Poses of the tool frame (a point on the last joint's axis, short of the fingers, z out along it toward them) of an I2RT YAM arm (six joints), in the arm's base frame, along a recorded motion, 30 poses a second.
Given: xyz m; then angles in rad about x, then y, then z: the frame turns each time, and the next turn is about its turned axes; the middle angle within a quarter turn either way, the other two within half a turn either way.
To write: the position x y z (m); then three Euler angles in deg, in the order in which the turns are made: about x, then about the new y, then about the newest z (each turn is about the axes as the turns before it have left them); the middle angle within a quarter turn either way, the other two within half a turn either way. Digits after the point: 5 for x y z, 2 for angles.
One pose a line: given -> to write
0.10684 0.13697 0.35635 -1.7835 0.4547 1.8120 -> 0.10684 0.13697 0.35635 -102.19 26.05 103.82
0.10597 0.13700 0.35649 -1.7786 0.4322 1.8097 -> 0.10597 0.13700 0.35649 -101.91 24.76 103.69
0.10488 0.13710 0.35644 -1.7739 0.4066 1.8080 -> 0.10488 0.13710 0.35644 -101.64 23.30 103.59
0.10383 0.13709 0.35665 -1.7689 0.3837 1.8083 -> 0.10383 0.13709 0.35665 -101.35 21.98 103.61
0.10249 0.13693 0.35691 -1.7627 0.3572 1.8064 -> 0.10249 0.13693 0.35691 -101.00 20.47 103.50
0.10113 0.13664 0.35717 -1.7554 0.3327 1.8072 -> 0.10113 0.13664 0.35717 -100.58 19.06 103.54
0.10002 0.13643 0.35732 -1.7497 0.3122 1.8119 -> 0.10002 0.13643 0.35732 -100.25 17.89 103.81
